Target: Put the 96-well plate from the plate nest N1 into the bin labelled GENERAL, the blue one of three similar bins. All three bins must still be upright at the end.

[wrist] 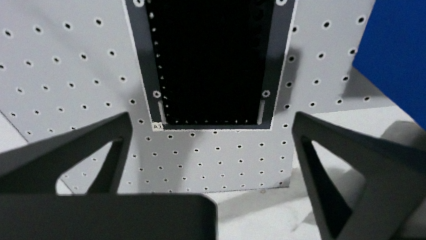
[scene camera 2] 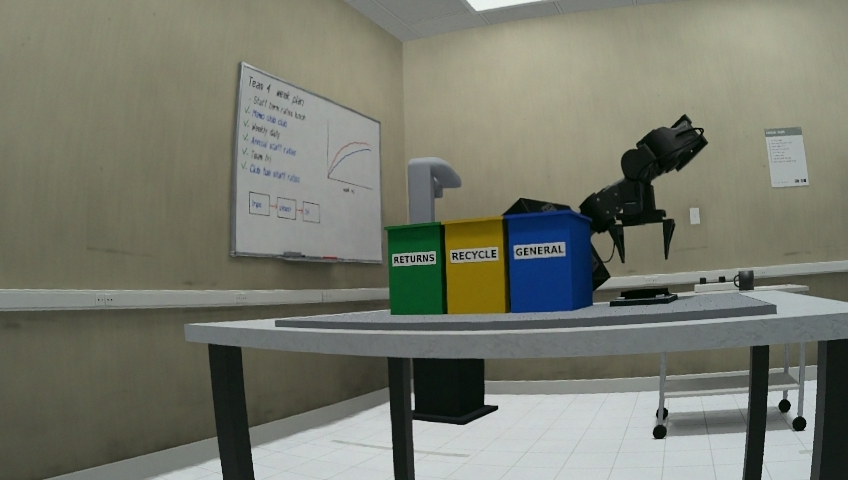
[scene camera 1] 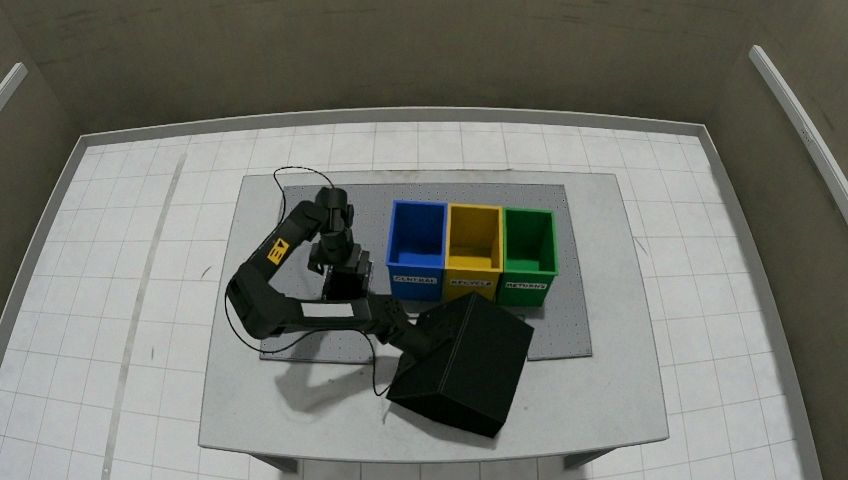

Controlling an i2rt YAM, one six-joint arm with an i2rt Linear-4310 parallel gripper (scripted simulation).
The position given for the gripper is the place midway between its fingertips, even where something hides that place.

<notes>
In view: the gripper (scene camera 1: 341, 276), a black 96-well plate (scene camera 1: 340, 286), a green returns bin (scene camera 1: 531, 245), a yellow recycle bin (scene camera 1: 474, 242) and a blue general bin (scene camera 2: 550, 259).
The black 96-well plate is seen too in the wrist view (wrist: 195, 99). The blue general bin shows as well in scene camera 1 (scene camera 1: 417, 237). The gripper shows as well in the wrist view (wrist: 212, 120) and in scene camera 2 (scene camera 2: 644, 261). The wrist view misses the green returns bin: it is out of frame. The wrist view does not show the yellow recycle bin: it is out of frame.
</notes>
